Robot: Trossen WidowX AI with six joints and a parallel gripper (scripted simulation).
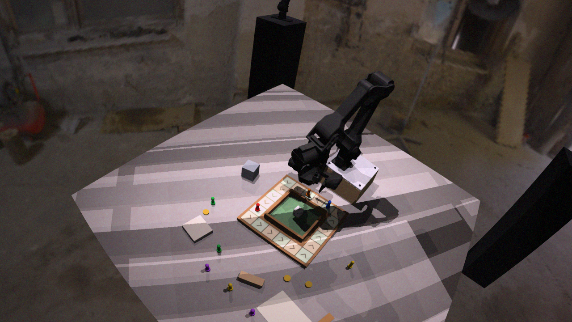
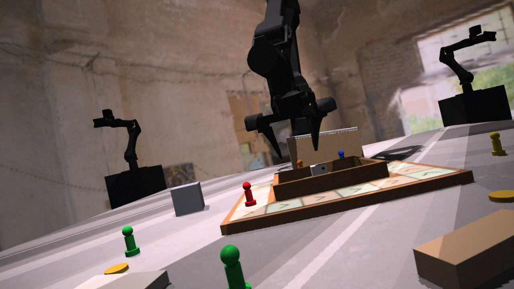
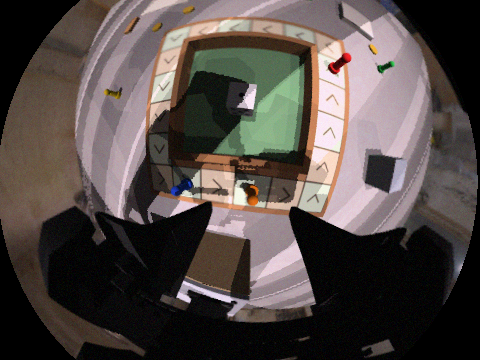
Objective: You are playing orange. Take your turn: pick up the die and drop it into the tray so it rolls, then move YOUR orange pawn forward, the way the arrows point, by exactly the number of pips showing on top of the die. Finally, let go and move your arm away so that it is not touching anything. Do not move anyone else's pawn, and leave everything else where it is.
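The orange pawn is 3 cm below my gripper tip. From my gripper tip the other things lie so: die 10 cm ahead, 3 cm to the left, 3 cm below; then green tray 11 cm ahead, 3 cm to the left, 5 cm below; then blue pawn 1 cm behind, 9 cm to the left, 3 cm below.
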